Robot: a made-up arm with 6 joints. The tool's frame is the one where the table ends. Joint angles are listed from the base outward.
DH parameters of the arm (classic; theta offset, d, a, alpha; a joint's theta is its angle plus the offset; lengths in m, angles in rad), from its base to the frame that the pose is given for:
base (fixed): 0.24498 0 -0.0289 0
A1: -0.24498 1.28 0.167 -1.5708
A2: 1.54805 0 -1.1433 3.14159
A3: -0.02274 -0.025 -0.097 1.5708
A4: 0 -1.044 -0.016 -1.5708
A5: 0 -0.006 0.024 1.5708
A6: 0 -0.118 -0.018 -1.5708
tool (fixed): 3.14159 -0.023 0 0
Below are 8 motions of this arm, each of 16 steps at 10 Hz.
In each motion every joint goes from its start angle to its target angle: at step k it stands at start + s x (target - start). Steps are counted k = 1, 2, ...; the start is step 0. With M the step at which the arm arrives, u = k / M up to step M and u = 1 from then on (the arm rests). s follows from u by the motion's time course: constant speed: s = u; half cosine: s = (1 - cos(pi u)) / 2; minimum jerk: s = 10 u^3 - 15 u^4 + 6 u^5.
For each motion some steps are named. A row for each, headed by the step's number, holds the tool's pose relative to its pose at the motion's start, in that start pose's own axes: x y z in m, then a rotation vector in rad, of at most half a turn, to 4 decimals.
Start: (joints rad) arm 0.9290 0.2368 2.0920 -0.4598 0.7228 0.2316
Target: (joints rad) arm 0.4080 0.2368 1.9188 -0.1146 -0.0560 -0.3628
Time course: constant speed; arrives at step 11
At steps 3, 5, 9, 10, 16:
3: -0.0698 0.0380 0.0032 0.1847 0.0200 -0.2441
5: -0.1142 0.0645 0.0196 0.2638 0.0557 -0.4187
9: -0.1903 0.1121 0.0857 0.3078 0.1835 -0.7639
10: -0.2055 0.1216 0.1087 0.2947 0.2270 -0.8436
16: -0.2188 0.1297 0.1338 0.2720 0.2746 -0.9185

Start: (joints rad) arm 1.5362 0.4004 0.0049 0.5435 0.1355 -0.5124
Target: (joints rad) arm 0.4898 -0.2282 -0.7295 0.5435 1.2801 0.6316
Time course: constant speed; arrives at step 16
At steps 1, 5, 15, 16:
1: -0.0012 0.0523 0.0998 -0.0301 0.0547 0.0546
5: -0.0379 0.3135 0.4320 -0.1977 0.3040 0.2517
15: -0.2857 1.0807 0.7308 -0.8758 1.0989 0.4827
16: -0.3174 1.1480 0.7219 -0.9571 1.1880 0.4785

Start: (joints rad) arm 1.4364 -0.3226 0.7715 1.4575 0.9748 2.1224
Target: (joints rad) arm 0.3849 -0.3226 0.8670 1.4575 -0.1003 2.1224
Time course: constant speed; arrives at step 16
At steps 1, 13, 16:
1: 0.0067 0.0145 -0.0167 0.0601 0.0420 0.0861
13: -0.0744 0.1857 -0.1633 0.8369 0.7651 0.8870
16: -0.1269 0.2069 -0.1707 1.0373 1.0062 0.9993

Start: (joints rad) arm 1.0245 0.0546 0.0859 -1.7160 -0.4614 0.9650
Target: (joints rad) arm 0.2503 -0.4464 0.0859 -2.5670 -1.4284 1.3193
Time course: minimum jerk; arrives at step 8
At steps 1, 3, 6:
1: 0.0148 0.0158 -0.0011 0.0120 -0.0017 0.0096
3: 0.2115 0.2874 -0.0486 0.2253 0.0269 0.1825
6: 0.3122 0.9180 -0.3552 0.7789 0.5142 0.6097

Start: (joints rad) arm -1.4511 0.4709 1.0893 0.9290 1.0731 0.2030
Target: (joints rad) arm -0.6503 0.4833 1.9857 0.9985 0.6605 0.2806
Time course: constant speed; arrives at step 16
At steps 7, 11, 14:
7: 0.4198 -0.4158 0.2329 -0.3255 0.0477 0.1746
11: 0.6607 -0.5052 0.4419 -0.5505 0.0434 0.2196
14: 0.8165 -0.4984 0.6139 -0.7306 0.0206 0.2253

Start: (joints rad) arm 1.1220 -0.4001 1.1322 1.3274 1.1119 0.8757
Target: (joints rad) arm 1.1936 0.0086 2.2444 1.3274 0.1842 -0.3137
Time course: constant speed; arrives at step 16
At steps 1, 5, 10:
1: -0.0239 -0.0053 0.0073 0.0192 -0.0387 -0.0494
5: -0.1020 -0.0100 0.0542 0.0430 -0.2057 -0.2724
10: -0.1550 0.0223 0.1476 -0.0585 -0.4365 -0.5747

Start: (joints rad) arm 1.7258 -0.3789 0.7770 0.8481 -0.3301 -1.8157
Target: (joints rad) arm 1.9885 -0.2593 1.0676 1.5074 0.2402 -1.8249
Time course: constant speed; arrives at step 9
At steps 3, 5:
3: 0.0084 -0.0115 -0.0638 0.2565 0.1256 -0.0034
5: 0.0123 -0.0135 -0.1018 0.4196 0.2134 -0.0095

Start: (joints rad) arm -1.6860 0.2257 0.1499 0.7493 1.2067 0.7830
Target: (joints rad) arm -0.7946 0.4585 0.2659 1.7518 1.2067 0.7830
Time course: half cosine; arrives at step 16
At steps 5, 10, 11, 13, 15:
5: 0.2367 -0.1577 -0.1574 0.1023 -0.0535 0.2896
10: 0.8718 -0.3739 -0.3554 0.2142 -0.0703 0.9482
11: 1.0015 -0.3928 -0.3699 0.2180 -0.0576 1.0731
13: 1.2124 -0.4079 -0.3785 0.2121 -0.0265 1.2725
15: 1.3274 -0.4084 -0.3758 0.2026 -0.0037 1.3799

